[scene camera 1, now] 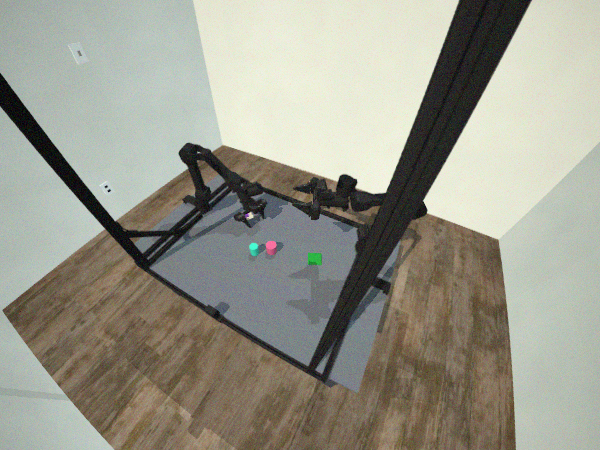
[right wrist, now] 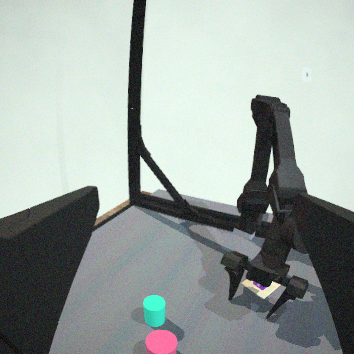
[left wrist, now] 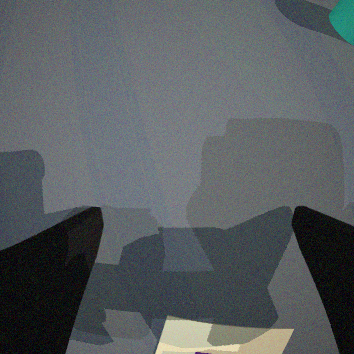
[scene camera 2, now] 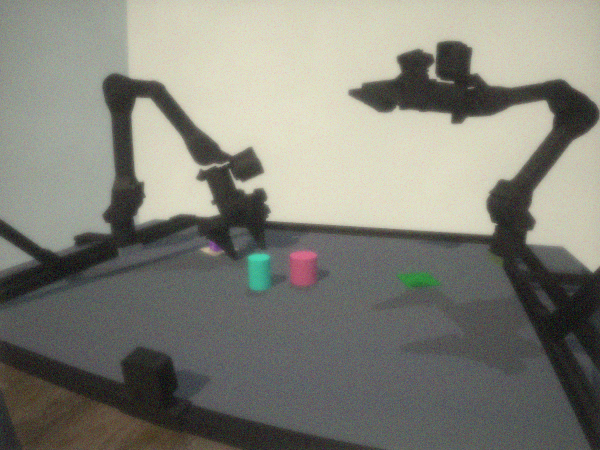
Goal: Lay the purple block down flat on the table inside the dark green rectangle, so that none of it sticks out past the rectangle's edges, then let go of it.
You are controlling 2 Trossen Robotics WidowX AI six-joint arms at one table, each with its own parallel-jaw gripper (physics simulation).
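Where they show: left gripper, between the fingertips: (scene camera 1: 257,223) (right wrist: 247,308) (left wrist: 202,217) (scene camera 2: 250,254); right gripper, between the fingertips: (scene camera 1: 292,195) (right wrist: 201,200) (scene camera 2: 354,89); left arm's base, origin of its link: (scene camera 1: 205,209) (right wrist: 246,226) (scene camera 2: 124,243); right arm's base, origin of its link: (scene camera 2: 508,253).
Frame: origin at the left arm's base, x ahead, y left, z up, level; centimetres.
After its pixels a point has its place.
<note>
The purple block (scene camera 1: 246,216) {x 20.4, y 13.9, z -0.9 cm} (scene camera 2: 215,246) {x 19.7, y 12.3, z -0.5 cm} (right wrist: 259,285) {x 20.4, y 14.3, z -1.1 cm} sits on a cream square at the left of both scene views; a sliver of the block (left wrist: 201,353) {x 20.6, y 15.1, z -1.7 cm} shows at the bottom edge of the left wrist view. My left gripper (scene camera 1: 257,222) {x 27.9, y 15.3, z -1.7 cm} (scene camera 2: 249,252) {x 27.9, y 15.3, z -1.7 cm} (left wrist: 202,217) {x 27.9, y 15.3, z -1.7 cm} (right wrist: 247,308) {x 27.9, y 15.3, z -1.7 cm} is open and low by the block, fingers pointing down, with nothing between them. The green rectangle (scene camera 1: 315,259) {x 65.3, y 20.8, z -1.8 cm} (scene camera 2: 419,280) {x 65.1, y 20.4, z -1.8 cm} lies flat on the table, right of the two cylinders. My right gripper (scene camera 1: 294,196) {x 52.6, y 17.4, z 32.5 cm} (right wrist: 201,200) {x 52.6, y 17.4, z 32.5 cm} is open and empty, high above the table, pointing sideways.
The cream square (scene camera 2: 212,253) {x 20.0, y 11.0, z -1.8 cm} (left wrist: 272,336) {x 21.1, y 11.2, z -1.8 cm} (right wrist: 270,291) {x 20.0, y 17.3, z -1.8 cm} lies under the block. A teal cylinder (scene camera 1: 254,249) {x 43.5, y 1.8, z 3.3 cm} (scene camera 2: 259,272) {x 43.2, y 1.1, z 1.4 cm} (right wrist: 154,311) {x 43.2, y 4.1, z 3.3 cm} and a pink cylinder (scene camera 1: 271,248) {x 48.4, y 8.0, z 2.9 cm} (scene camera 2: 303,268) {x 48.2, y 7.2, z 1.3 cm} (right wrist: 161,343) {x 47.1, y 9.6, z 3.0 cm} stand between block and green rectangle. An olive patch (scene camera 2: 495,259) {x 76.2, y 38.7, z -1.0 cm} lies near the right arm's base.
</note>
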